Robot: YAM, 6 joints.
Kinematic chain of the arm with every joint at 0, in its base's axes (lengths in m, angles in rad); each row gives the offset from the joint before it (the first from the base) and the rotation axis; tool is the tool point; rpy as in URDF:
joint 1: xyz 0 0 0.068 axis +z
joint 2: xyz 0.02 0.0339 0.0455 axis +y
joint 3: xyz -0.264 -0.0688 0 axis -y
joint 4: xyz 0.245 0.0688 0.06 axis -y
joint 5: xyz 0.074 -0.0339 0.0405 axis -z
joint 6: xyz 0.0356 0 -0.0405 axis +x
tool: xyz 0 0 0 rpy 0 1.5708 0
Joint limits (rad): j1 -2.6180..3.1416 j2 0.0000..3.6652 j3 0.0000..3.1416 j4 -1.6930..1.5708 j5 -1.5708..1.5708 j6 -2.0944..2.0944
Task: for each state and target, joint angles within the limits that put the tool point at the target. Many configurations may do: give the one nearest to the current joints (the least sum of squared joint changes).
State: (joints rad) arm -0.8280 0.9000 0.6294 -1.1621 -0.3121 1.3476
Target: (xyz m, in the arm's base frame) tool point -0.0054 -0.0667 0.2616
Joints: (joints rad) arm -1.5998 0.5539 0.7623 -1.3647 0.0974 1.3476
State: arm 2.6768 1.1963 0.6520 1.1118 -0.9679 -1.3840
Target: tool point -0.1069 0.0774 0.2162
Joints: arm 2.2805 0.7643 0.0036 1.2768 -1.0375 -1.3840
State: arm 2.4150 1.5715 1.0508 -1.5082 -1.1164 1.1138
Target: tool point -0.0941 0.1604 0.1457
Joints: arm 1.9365 1.7421 0.7747 -1.4634 -1.0295 1.1138
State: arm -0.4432 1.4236 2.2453 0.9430 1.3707 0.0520
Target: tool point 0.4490 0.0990 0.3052
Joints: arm 0.2938 2.0441 1.5328 0.8245 1.4328 0.0520
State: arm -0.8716 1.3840 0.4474 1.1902 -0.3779 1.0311
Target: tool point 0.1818 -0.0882 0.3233
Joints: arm -0.5279 1.0325 0.4417 1.3084 -0.4468 1.0311
